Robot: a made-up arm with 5 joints.
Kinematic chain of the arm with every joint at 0, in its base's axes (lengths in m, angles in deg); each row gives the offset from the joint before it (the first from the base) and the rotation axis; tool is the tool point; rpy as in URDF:
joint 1: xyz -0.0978 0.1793 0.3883 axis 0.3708 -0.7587 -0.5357
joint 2: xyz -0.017 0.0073 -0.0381 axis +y
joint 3: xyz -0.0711 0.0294 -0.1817 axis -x
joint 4: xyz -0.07 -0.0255 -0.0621 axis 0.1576 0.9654 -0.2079
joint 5: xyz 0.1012 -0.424 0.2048 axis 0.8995 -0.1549 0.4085
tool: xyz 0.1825 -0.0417 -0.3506 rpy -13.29 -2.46 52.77
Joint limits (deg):
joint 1: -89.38..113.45
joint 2: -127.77..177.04
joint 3: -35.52..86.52
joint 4: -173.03..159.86
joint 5: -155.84..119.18
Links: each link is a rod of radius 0.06 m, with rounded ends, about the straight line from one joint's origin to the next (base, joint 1, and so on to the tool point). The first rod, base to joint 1, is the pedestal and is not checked.
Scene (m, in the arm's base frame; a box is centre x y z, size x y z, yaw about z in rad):
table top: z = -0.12
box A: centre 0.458 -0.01 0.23 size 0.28 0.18 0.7 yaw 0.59
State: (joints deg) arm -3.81 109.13 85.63 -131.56 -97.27
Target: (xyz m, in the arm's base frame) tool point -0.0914 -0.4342 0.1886
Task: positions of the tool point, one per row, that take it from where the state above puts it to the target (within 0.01 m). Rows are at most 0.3 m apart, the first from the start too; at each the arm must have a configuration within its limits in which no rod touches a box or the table.
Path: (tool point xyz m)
1: 0.5647 0.1654 0.7157
2: 0.4291 -0.0215 0.8499
3: 0.3922 -0.1594 0.7652
4: 0.3247 -0.2866 0.6479
5: 0.2197 -0.3876 0.5040
6: 0.0775 -0.4426 0.3452
7: -0.0914 -0.4342 0.1886

